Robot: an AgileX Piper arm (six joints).
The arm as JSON. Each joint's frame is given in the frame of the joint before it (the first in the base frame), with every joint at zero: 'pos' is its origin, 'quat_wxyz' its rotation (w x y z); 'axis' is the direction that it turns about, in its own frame. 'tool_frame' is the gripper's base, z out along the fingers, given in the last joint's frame.
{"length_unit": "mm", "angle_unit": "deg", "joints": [
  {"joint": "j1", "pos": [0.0, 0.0, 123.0], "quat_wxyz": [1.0, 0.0, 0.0, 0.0], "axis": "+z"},
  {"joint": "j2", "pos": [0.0, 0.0, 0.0], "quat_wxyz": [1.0, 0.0, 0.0, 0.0], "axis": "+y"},
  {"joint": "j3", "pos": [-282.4, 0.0, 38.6], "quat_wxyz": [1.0, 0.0, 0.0, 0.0], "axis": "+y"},
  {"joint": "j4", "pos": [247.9, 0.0, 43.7], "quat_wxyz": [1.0, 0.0, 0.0, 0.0], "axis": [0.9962, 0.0, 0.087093]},
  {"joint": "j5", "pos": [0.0, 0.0, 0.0], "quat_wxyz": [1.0, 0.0, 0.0, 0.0], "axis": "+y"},
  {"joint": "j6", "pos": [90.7, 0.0, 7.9], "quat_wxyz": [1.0, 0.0, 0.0, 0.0], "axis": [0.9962, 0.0, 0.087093]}
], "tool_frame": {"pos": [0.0, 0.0, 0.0], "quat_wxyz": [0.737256, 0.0, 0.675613, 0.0]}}
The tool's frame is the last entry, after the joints.
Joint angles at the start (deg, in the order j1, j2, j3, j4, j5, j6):
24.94 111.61 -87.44 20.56 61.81 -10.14
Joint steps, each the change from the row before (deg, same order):
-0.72 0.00 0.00 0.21 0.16 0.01
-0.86 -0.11 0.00 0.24 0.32 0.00
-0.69 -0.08 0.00 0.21 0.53 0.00
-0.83 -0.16 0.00 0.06 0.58 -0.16
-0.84 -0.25 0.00 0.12 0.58 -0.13
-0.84 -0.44 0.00 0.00 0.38 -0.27
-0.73 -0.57 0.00 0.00 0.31 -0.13
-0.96 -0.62 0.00 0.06 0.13 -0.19
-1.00 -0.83 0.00 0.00 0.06 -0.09
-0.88 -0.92 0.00 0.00 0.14 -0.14
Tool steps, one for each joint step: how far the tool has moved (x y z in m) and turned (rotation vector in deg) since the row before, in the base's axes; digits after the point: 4 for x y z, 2 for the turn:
0.0021 -0.0042 0.0001 0.14 0.23 -0.74
0.0021 -0.0052 0.0008 0.17 0.28 -0.83
0.0012 -0.0043 0.0006 0.08 0.48 -0.58
0.0014 -0.0054 0.0010 -0.03 0.34 -0.50
0.0012 -0.0055 0.0017 0.06 0.29 -0.56
0.0011 -0.0057 0.0030 0.06 -0.16 -0.46
0.0005 -0.0050 0.0039 0.12 -0.30 -0.50
0.0012 -0.0064 0.0042 0.22 -0.52 -0.76
0.0009 -0.0069 0.0056 0.24 -0.77 -0.90
0.0000 -0.0062 0.0062 0.23 -0.80 -0.70

